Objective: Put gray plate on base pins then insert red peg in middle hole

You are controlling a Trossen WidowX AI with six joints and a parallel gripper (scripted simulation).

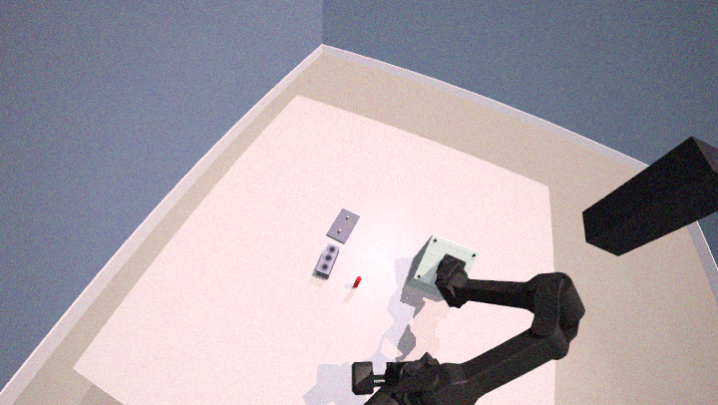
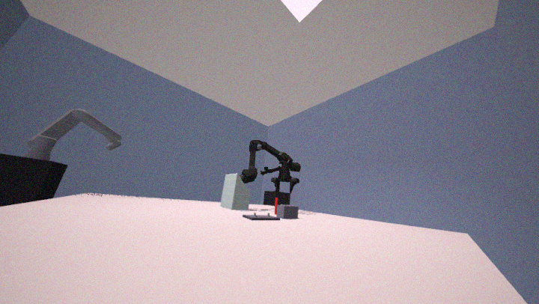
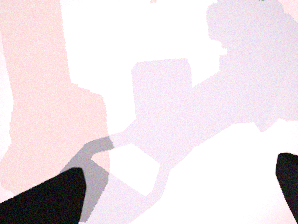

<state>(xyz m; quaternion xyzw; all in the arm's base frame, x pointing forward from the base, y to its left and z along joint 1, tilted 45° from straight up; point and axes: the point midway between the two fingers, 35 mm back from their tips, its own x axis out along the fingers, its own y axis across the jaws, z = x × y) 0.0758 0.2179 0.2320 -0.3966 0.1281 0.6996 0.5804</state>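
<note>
Now: gripper tip 260 mm short of the gray plate, 230 mm to the left of it and 80 mm above it. The rest, counted from my gripper tip: base 370 mm to the right, 270 mm ahead, 100 mm below; red peg 200 mm to the right, 150 mm ahead, 70 mm below.
</note>
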